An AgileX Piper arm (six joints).
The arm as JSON. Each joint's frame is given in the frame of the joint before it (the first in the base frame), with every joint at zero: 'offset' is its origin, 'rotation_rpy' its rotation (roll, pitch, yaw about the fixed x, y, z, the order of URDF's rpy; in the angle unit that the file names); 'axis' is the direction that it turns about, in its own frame. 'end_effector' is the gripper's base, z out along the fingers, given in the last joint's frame.
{
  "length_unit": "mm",
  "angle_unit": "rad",
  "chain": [
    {
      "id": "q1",
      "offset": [
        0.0,
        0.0,
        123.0
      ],
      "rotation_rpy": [
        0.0,
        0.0,
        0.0
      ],
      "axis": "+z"
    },
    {
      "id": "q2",
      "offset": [
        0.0,
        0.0,
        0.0
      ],
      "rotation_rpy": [
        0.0,
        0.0,
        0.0
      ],
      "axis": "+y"
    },
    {
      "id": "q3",
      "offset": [
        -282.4,
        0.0,
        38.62
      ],
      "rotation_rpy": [
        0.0,
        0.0,
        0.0
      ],
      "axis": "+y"
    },
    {
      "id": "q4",
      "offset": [
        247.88,
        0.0,
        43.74
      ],
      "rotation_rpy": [
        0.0,
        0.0,
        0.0
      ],
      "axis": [
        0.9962,
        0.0,
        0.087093
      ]
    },
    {
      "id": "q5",
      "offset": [
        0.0,
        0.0,
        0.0
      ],
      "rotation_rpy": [
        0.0,
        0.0,
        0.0
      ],
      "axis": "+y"
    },
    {
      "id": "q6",
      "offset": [
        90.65,
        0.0,
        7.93
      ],
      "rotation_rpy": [
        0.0,
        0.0,
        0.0
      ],
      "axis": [
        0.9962,
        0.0,
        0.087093
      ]
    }
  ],
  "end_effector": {
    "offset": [
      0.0,
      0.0,
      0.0
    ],
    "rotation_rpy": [
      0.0,
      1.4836,
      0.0
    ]
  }
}
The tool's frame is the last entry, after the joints.
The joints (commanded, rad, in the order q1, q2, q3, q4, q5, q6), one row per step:
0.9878 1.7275 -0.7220 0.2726 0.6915 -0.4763
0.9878 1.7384 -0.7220 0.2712 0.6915 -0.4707
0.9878 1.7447 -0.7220 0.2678 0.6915 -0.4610
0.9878 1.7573 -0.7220 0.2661 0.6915 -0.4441
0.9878 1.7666 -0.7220 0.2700 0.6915 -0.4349
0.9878 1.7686 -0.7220 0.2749 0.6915 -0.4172
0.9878 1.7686 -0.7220 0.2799 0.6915 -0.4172
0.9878 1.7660 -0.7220 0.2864 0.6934 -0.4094
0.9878 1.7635 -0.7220 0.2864 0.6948 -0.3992
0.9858 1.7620 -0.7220 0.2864 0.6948 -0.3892
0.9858 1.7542 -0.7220 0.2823 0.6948 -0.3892
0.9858 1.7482 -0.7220 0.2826 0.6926 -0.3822
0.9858 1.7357 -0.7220 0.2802 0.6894 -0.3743
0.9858 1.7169 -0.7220 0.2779 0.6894 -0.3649
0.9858 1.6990 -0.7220 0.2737 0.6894 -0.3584
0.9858 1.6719 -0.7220 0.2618 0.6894 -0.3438
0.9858 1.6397 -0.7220 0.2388 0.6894 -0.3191
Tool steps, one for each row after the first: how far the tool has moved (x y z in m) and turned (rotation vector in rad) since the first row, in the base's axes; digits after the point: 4 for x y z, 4 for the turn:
0.0000 -0.0001 -0.0027 -0.0104 0.0057 -0.0044
0.0001 -0.0003 -0.0043 -0.0184 0.0081 -0.0112
0.0002 -0.0004 -0.0075 -0.0322 0.0152 -0.0265
-0.0001 -0.0004 -0.0098 -0.0403 0.0228 -0.0387
-0.0003 -0.0002 -0.0103 -0.0434 0.0274 -0.0600
-0.0005 0.0000 -0.0102 -0.0418 0.0299 -0.0640
-0.0008 0.0002 -0.0095 -0.0402 0.0337 -0.0766
-0.0009 0.0002 -0.0088 -0.0408 0.0340 -0.0864
-0.0005 -0.0001 -0.0085 -0.0411 0.0339 -0.0982
-0.0003 -0.0002 -0.0066 -0.0357 0.0278 -0.0950
-0.0001 0.0000 -0.0051 -0.0300 0.0239 -0.1024
0.0003 0.0002 -0.0020 -0.0189 0.0147 -0.1088
0.0004 0.0001 0.0027 -0.0049 0.0047 -0.1162
0.0005 -0.0001 0.0071 0.0083 -0.0060 -0.1194
0.0009 -0.0008 0.0138 0.0260 -0.0246 -0.1246
0.0015 -0.0021 0.0216 0.0435 -0.0510 -0.1315

